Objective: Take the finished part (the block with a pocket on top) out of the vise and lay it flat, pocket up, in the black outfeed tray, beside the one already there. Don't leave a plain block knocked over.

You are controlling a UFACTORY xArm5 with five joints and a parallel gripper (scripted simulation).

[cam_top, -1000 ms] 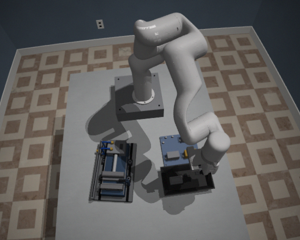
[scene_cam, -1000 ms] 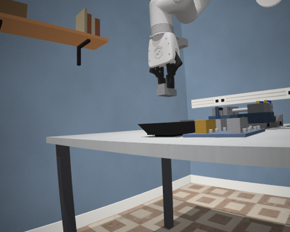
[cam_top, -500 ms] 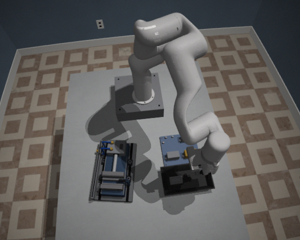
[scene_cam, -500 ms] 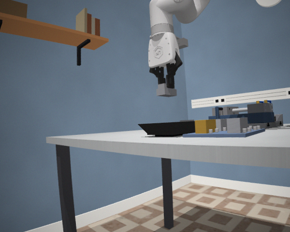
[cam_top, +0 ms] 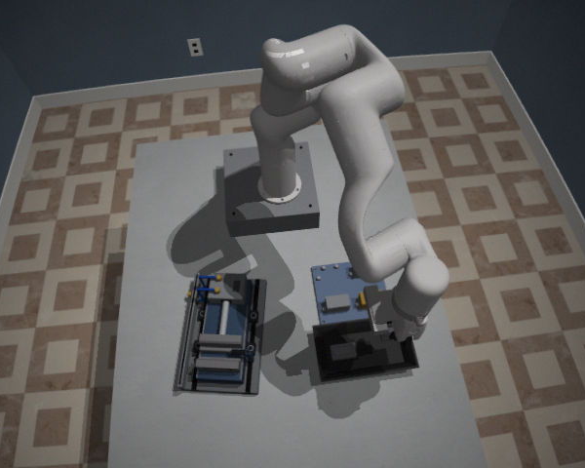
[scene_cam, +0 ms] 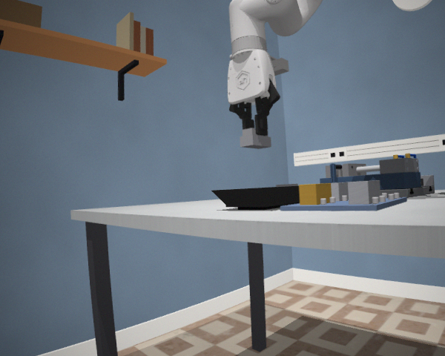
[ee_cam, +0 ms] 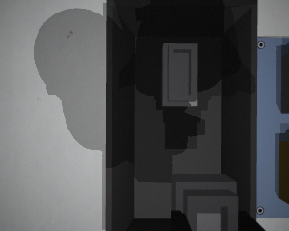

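The yellow block is 120 mm behind my hand, 10 mm to the right of it and 140 mm below it. Also, from my hand: blue vise: 100 mm behind, 390 mm to the right, 130 mm below; then plain grey block: 130 mm behind, 100 mm to the right, 140 mm below; then blue fixture plate: 170 mm behind, 50 mm to the right, 160 mm below.
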